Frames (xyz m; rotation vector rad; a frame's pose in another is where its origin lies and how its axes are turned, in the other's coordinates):
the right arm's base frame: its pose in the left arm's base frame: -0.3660 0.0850 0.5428 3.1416 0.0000 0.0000
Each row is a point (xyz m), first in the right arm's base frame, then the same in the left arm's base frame.
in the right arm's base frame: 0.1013 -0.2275 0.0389
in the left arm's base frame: -0.2647 0.3125 0.5039
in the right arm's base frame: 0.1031 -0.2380 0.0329
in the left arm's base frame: -0.2629 0.3230 0.5099
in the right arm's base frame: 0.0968 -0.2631 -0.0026
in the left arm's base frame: -0.2692 0.3481 0.5454
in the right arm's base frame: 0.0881 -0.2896 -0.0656
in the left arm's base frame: -0.2779 0.3746 0.6084
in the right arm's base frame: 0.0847 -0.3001 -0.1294
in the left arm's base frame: -0.2813 0.3851 0.6722
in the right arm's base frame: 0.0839 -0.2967 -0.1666
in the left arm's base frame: -0.2821 0.3817 0.7094
